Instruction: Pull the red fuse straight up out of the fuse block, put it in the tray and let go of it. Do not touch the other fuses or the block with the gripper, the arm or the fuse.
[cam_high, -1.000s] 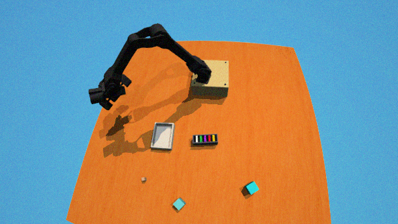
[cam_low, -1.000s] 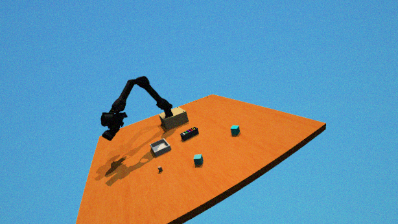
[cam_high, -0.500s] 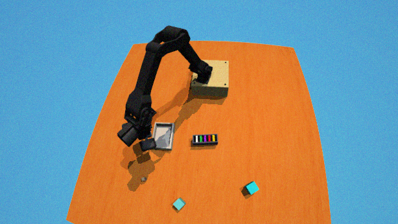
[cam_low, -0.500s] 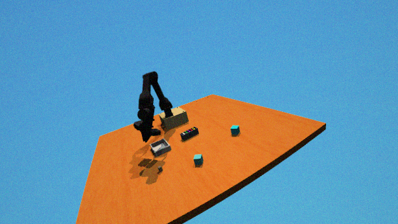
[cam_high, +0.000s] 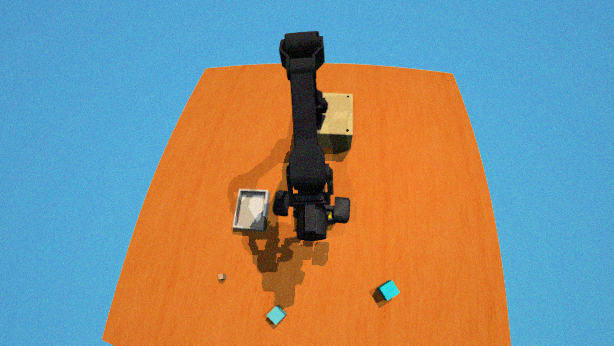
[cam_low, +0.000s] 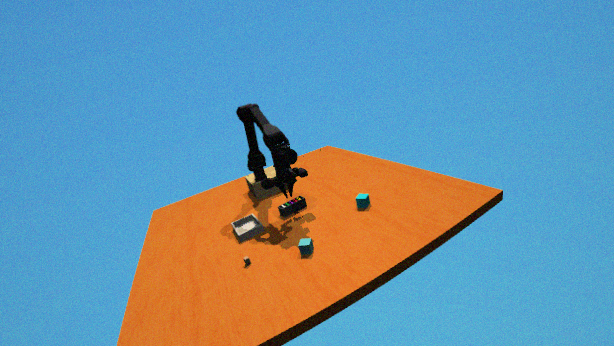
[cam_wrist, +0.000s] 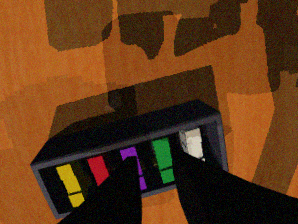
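Now: the red fuse 50 mm below my gripper tip, 30 mm behind it and 20 mm to the left of it. Round my gripper tip: grey tray (200 mm to the right, 70 mm below, 20 mm ahead).
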